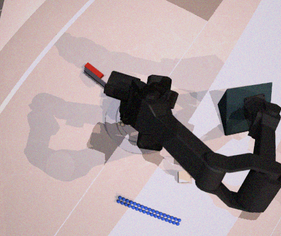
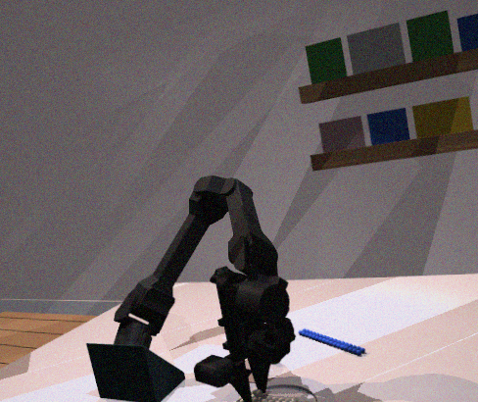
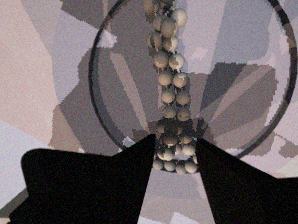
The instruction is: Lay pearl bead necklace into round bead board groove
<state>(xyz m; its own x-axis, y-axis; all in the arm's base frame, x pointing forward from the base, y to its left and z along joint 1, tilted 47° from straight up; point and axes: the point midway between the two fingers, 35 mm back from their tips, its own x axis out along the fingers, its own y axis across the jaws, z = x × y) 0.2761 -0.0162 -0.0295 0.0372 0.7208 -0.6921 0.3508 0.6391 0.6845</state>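
Now: the round bead board 40 mm ahead of my gripper tip, 20 mm to the right of it and 10 mm below it. Round my gripper tip: small beige cube 40 mm behind, 170 mm to the left; grey block 150 mm ahead, 180 mm to the right, 10 mm below.
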